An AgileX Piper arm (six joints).
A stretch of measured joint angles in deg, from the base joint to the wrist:
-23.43, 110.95, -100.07, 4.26, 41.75, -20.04
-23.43, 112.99, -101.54, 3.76, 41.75, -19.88
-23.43, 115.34, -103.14, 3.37, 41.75, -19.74
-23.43, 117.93, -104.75, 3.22, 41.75, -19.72
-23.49, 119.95, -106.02, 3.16, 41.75, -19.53
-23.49, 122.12, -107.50, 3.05, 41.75, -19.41
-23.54, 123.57, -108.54, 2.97, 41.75, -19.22
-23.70, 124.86, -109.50, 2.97, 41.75, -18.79
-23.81, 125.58, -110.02, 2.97, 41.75, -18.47
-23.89, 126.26, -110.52, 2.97, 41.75, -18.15
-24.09, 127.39, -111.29, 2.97, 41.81, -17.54
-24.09, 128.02, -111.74, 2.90, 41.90, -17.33
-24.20, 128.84, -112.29, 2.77, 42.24, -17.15
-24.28, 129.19, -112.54, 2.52, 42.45, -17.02
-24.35, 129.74, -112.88, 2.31, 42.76, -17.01
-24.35, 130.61, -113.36, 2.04, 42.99, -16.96
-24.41, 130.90, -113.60, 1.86, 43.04, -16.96
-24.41, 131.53, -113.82, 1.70, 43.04, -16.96
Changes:
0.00, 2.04, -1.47, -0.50, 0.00, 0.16
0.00, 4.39, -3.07, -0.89, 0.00, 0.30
0.00, 6.98, -4.68, -1.04, 0.00, 0.32
-0.06, 9.00, -5.95, -1.10, 0.00, 0.51
-0.06, 11.17, -7.43, -1.21, 0.00, 0.63
-0.11, 12.62, -8.47, -1.29, 0.00, 0.82
-0.27, 13.91, -9.43, -1.29, 0.00, 1.25
-0.38, 14.63, -9.95, -1.29, 0.00, 1.57
-0.46, 15.31, -10.45, -1.29, 0.00, 1.89
-0.66, 16.44, -11.22, -1.29, 0.06, 2.50
-0.66, 17.07, -11.67, -1.36, 0.15, 2.71
-0.77, 17.89, -12.22, -1.49, 0.49, 2.89
-0.85, 18.24, -12.47, -1.74, 0.70, 3.02
-0.92, 18.79, -12.81, -1.95, 1.01, 3.03
-0.92, 19.66, -13.29, -2.22, 1.24, 3.08
-0.98, 19.95, -13.53, -2.40, 1.29, 3.08
-0.98, 20.58, -13.75, -2.56, 1.29, 3.08

